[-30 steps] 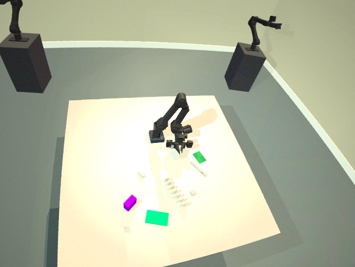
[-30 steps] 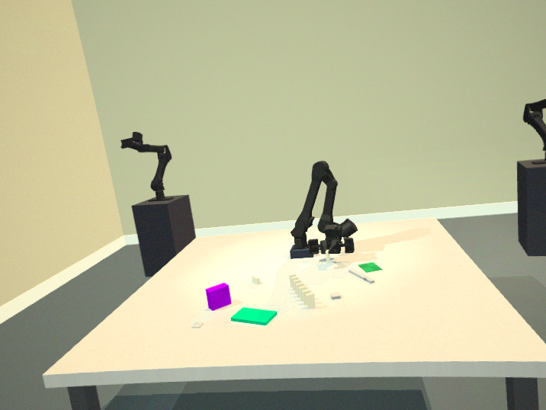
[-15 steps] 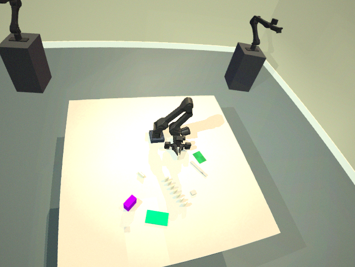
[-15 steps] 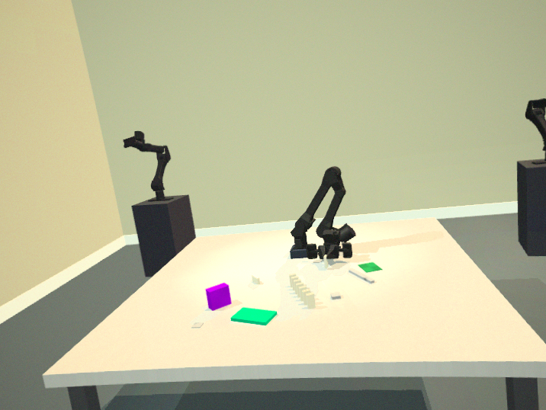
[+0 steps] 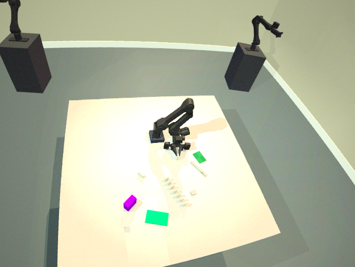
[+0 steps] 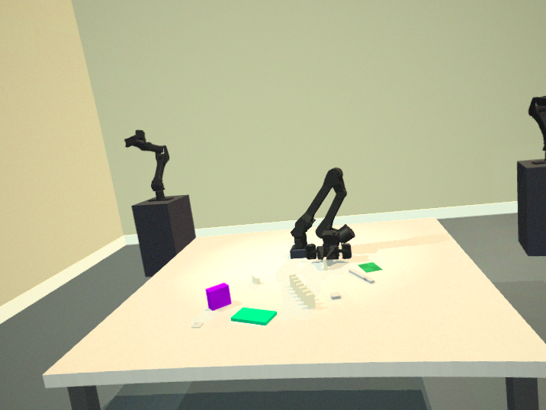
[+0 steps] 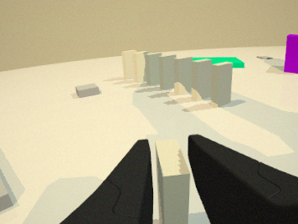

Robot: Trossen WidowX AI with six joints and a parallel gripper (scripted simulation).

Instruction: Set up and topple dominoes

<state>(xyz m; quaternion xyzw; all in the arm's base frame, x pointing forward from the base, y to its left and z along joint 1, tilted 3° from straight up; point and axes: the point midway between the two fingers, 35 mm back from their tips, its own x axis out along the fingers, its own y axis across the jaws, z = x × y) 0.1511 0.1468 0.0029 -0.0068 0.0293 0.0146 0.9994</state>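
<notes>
Now: gripper tip 7 cm short of the long bar, 15 cm to the right of it and 4 cm above it. The rest, counted from my gripper tip: small green pad (3 cm behind, 17 cm to the left, 5 cm below); flat teal plate (41 cm ahead, 14 cm to the right, 4 cm below); purple block (34 cm ahead, 30 cm to the right, 1 cm below).
</notes>
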